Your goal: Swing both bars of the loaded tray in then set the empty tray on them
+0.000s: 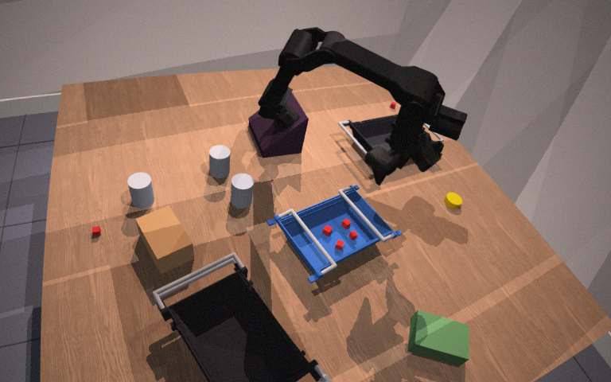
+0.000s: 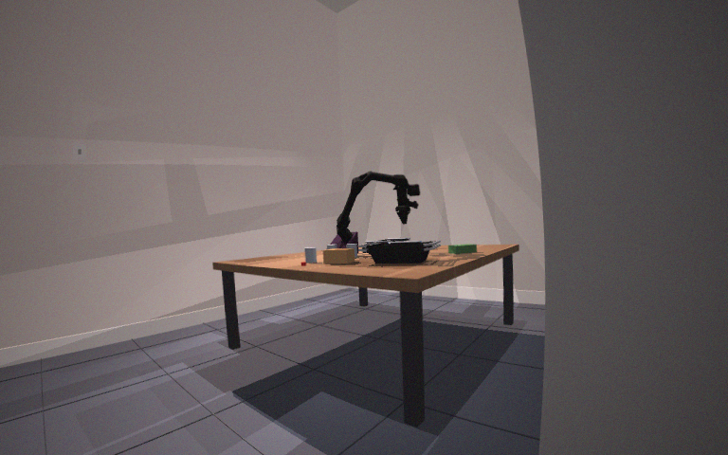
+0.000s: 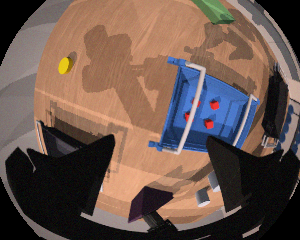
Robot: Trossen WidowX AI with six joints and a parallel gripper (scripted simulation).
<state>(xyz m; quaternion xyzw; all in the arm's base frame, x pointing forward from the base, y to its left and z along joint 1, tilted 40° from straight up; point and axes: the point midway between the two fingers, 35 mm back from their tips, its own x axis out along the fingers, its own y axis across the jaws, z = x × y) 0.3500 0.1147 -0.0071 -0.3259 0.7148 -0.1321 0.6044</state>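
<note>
My gripper tip is now 240 mm past the black tray, 240 mm to the right of it and 120 mm above it. Also, from my gripper tip: yellow disc 40 mm ahead, 290 mm to the left, 150 mm below; then tan box 90 mm behind, 500 mm to the right, 130 mm below; then green block 350 mm ahead, 50 mm to the right, 140 mm below.
</note>
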